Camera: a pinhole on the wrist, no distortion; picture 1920 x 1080 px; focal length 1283.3 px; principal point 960.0 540.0 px. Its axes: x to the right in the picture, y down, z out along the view. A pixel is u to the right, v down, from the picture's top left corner.
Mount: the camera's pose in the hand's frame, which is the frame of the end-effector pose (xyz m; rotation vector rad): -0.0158 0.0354 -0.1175 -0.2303 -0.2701 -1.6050
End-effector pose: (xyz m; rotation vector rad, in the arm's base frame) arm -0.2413 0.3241 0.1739 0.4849 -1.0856 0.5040
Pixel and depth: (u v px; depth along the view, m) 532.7 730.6 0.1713
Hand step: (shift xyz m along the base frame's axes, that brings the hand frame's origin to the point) -0.1019 0.0962 0.0372
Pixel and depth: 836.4 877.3 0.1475
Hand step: -0.0619 0.0648 0.0383
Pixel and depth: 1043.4 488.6 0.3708
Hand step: -0.2619 -0.0488 0.0743
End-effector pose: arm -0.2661 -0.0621 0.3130 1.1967 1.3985 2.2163
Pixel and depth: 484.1 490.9 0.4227
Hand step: 0.2592 -0.0304 0.2972
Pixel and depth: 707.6 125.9 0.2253
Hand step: 0.1469 -0.0790 0.0976
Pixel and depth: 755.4 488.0 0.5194
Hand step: 0.3442 0.0553 0.2811
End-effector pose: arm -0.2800 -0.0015 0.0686 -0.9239 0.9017 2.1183
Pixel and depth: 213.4 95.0 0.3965
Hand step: -0.2776 -0.1106 0.3370
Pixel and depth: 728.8 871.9 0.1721
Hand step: -0.1172 -0.0271 0.0359
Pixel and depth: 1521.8 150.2 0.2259
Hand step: -0.0045 0.0639 0.1436
